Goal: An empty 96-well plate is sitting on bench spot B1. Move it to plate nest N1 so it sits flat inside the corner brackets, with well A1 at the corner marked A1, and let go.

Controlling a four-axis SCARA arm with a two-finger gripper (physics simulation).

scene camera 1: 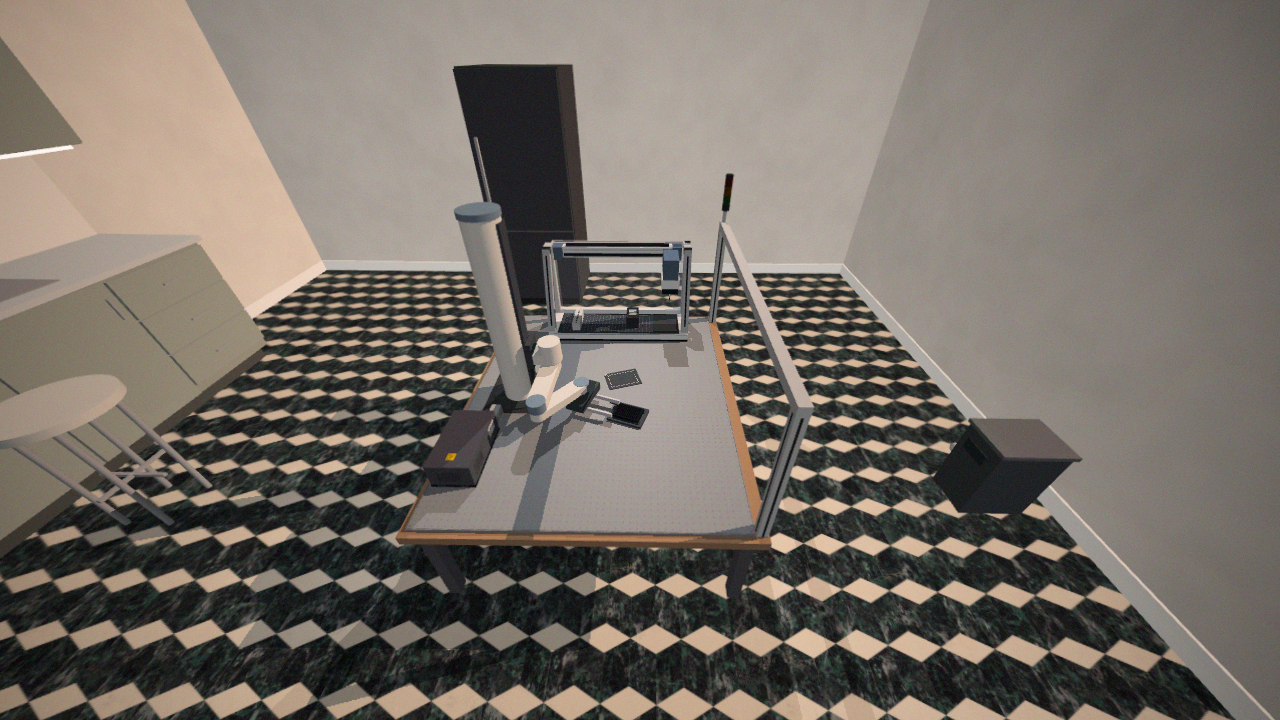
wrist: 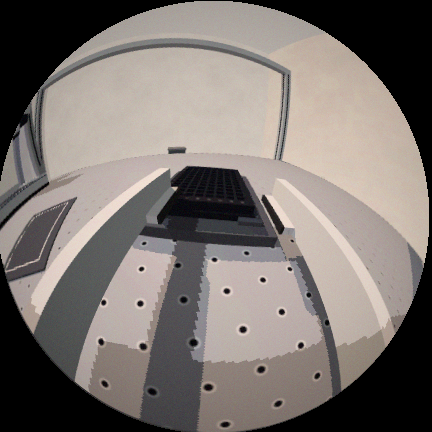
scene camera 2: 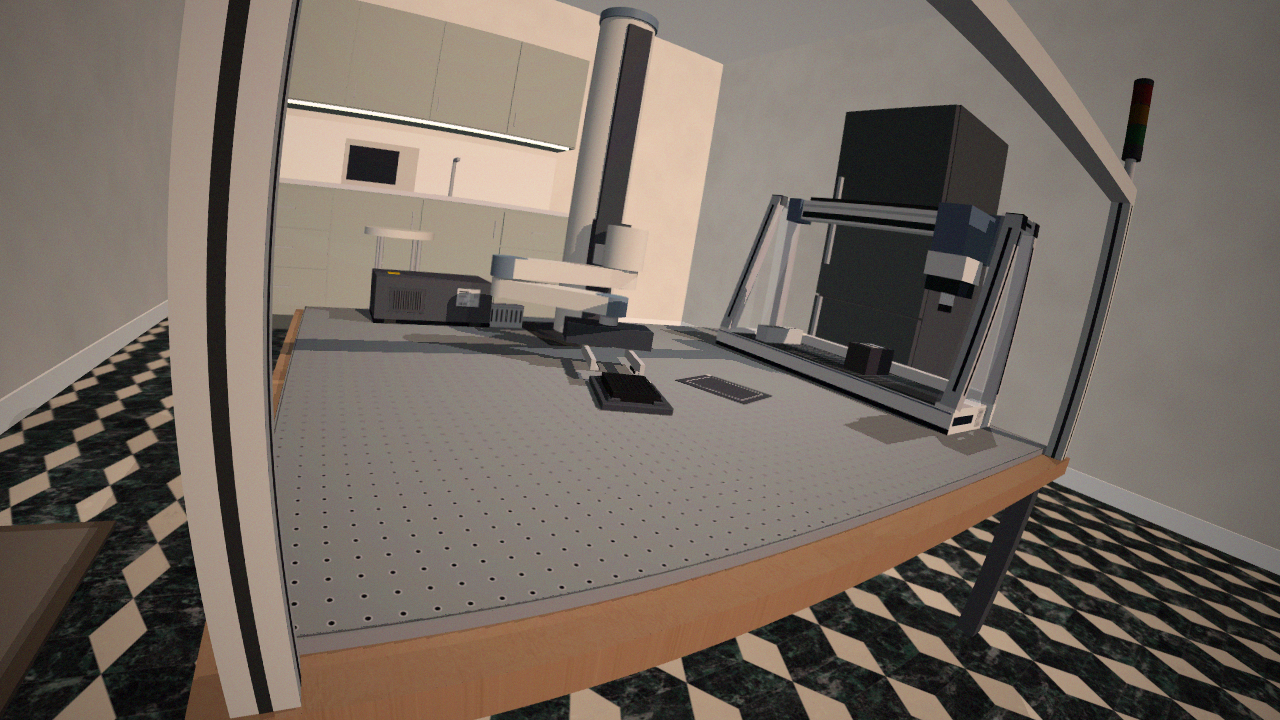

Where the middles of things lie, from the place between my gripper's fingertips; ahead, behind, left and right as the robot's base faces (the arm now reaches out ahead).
Right now my hand is 60 mm short of the black 96-well plate [scene camera 2: 629,388] and 20 mm above it. From my hand the other things lie so: bench spot B1 [scene camera 2: 728,388]: 260 mm to the left, 40 mm below, 20 mm ahead; then dark control box [scene camera 2: 441,289]: 600 mm behind, 250 mm to the right, 20 mm above; then plate nest N1 [scene camera 2: 599,390]: 60 mm ahead, 30 mm below.
